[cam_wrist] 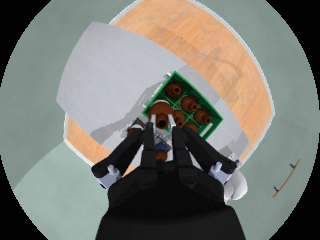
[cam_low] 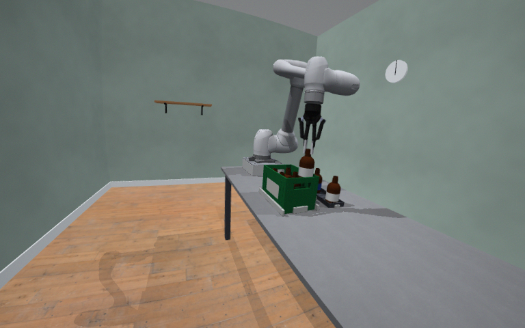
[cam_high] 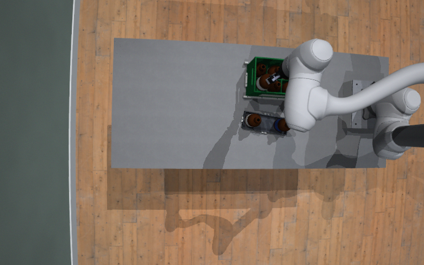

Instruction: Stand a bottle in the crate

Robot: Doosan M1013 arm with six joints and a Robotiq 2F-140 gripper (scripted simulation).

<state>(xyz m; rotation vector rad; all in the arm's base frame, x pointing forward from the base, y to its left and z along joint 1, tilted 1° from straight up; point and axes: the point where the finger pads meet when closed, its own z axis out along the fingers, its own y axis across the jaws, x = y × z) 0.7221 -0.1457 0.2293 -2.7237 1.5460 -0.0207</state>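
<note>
Right now the brown bottle is 9 cm below my hand. From my hand the other things lie so: green crate (9 cm behind, 3 cm to the right, 23 cm below); then dark tray (5 cm behind, 21 cm to the left, 30 cm below).
</note>
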